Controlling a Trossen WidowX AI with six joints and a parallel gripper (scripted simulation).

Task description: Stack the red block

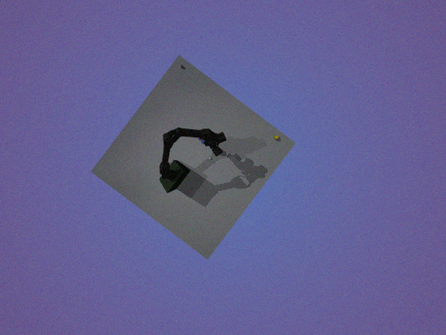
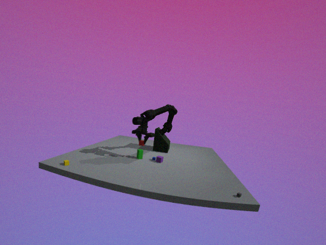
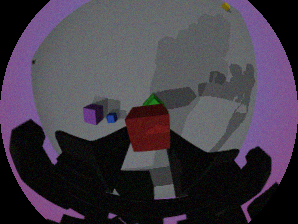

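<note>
Now: gripper tip 90 mm past the tiny white speck, 30 mm to the left of it and 120 mm above it. Round my gripper tip: purple block 10 mm behind, 160 mm to the left, 100 mm below; then red block 10 mm ahead, 10 mm above; then yellow block 430 mm ahead, 360 mm to the right, 110 mm below.
</note>
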